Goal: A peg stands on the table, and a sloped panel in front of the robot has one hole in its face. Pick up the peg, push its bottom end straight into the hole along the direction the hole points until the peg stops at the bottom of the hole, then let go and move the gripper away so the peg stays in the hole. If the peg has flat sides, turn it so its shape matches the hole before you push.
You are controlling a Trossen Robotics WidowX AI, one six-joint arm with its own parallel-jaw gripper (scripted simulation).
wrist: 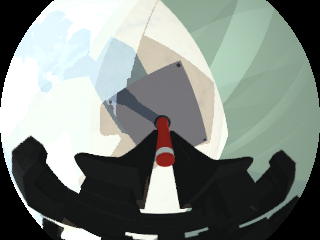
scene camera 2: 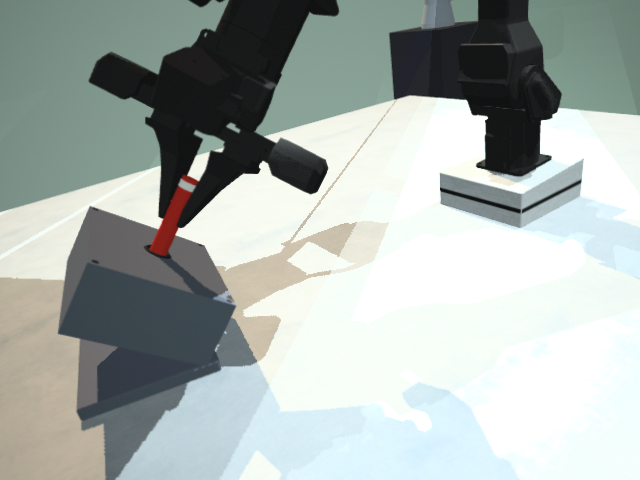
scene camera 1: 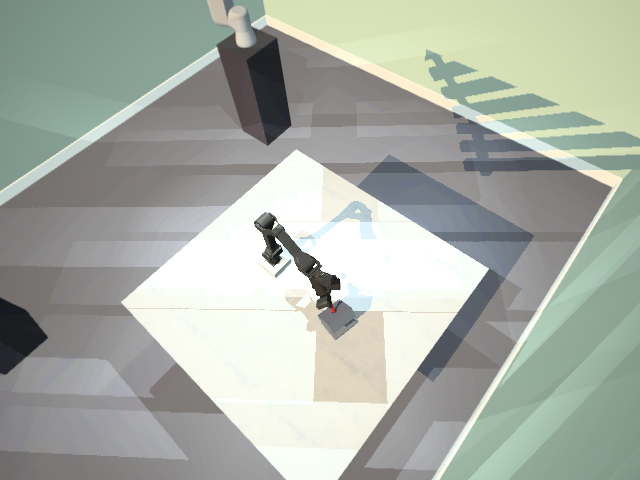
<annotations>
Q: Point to a grey panel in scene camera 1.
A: At 344, 313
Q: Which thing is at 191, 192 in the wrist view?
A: The gripper.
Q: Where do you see a grey panel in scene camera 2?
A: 176, 308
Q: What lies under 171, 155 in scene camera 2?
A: The gripper.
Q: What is the gripper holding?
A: A red round peg.
</annotations>
